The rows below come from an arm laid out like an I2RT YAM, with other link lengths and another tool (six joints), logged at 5 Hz.
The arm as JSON. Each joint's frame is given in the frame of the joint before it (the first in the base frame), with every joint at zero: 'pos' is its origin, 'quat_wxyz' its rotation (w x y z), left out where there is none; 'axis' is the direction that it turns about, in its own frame. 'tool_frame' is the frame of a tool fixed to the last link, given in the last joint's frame.
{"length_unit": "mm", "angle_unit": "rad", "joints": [
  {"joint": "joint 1", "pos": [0.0, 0.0, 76.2], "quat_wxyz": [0.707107, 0.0, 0.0, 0.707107], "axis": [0.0, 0.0, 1.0]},
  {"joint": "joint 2", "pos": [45.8, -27.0, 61.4], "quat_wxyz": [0.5, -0.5, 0.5, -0.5], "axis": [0.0, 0.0, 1.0]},
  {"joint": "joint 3", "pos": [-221.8, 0.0, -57.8], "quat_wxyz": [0.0, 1.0, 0.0, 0.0], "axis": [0.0, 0.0, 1.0]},
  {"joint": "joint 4", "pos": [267.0, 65.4, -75.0], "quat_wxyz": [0.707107, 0.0, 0.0, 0.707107], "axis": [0.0, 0.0, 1.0]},
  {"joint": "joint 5", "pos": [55.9, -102.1, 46.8], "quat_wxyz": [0.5, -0.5, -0.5, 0.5], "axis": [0.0, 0.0, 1.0]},
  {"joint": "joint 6", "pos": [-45.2, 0.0, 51.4], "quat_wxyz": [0.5, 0.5, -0.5, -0.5], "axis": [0.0, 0.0, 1.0]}
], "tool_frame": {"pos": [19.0, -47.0, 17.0], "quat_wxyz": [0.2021, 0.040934, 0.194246, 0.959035]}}
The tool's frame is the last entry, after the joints.
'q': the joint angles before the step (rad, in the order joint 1, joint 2, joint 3, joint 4, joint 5, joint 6). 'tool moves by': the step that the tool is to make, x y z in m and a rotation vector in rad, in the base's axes. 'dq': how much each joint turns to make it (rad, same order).
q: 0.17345, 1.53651, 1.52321, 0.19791, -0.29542, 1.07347
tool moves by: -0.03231, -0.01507, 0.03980, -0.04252, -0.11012, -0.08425
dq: -0.01362, -0.09242, 0.00003, -0.01127, 0.05543, -0.07716
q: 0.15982, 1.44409, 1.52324, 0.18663, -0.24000, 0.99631
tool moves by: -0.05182, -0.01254, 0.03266, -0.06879, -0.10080, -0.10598
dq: -0.00029, -0.15966, -0.06251, -0.03124, 0.07636, -0.11357
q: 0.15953, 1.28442, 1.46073, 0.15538, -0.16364, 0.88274
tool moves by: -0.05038, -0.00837, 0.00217, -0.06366, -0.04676, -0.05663
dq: 0.00116, -0.19989, -0.15217, -0.02448, 0.03077, -0.08659
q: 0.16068, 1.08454, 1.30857, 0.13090, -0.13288, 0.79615
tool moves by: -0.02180, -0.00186, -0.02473, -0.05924, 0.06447, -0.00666
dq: 0.00038, -0.14063, -0.13320, -0.08718, -0.00823, -0.04840
